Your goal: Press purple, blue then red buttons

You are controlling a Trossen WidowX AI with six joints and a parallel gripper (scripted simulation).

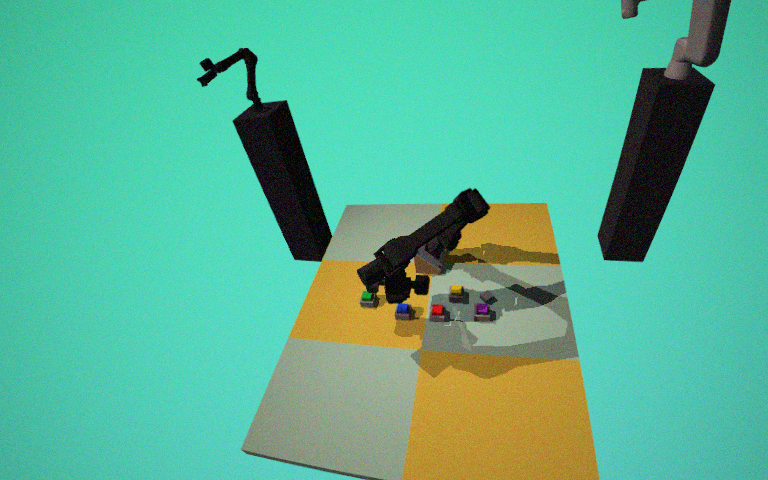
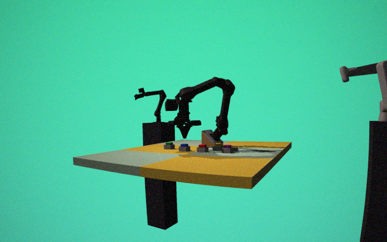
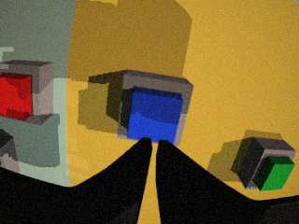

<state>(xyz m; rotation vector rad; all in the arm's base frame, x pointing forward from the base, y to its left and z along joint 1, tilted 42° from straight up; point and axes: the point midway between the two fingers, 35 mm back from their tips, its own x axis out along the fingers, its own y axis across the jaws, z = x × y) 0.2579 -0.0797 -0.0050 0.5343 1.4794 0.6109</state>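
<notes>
The blue button lies 4 cm below my gripper tip. Round my gripper tip: green button 13 cm to the right, 4 cm below, 4 cm behind; yellow button 16 cm to the left, 9 cm behind, 4 cm below; red button 11 cm to the left, 4 cm below.
</notes>
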